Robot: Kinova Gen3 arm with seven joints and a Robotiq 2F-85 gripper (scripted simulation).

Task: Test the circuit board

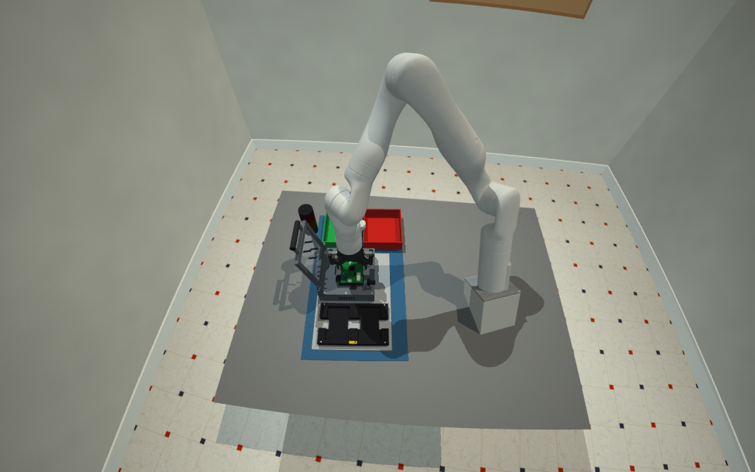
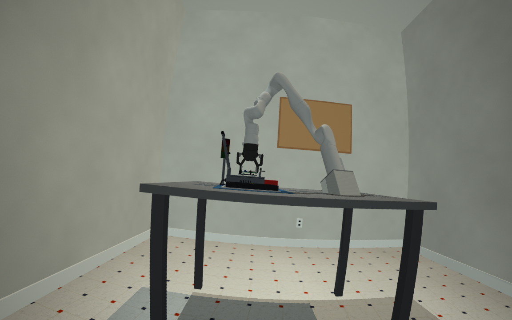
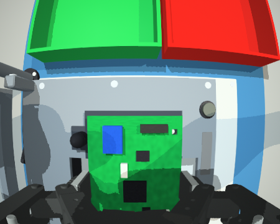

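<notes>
The green circuit board lies right at my hand. The rest, counted from my hand: green bin (19 cm to the right, 7 cm below, 7 cm ahead); red bin (21 cm to the right, 8 cm behind, 7 cm below); tester lid (12 cm ahead, 10 cm above, 2 cm to the left).
</notes>
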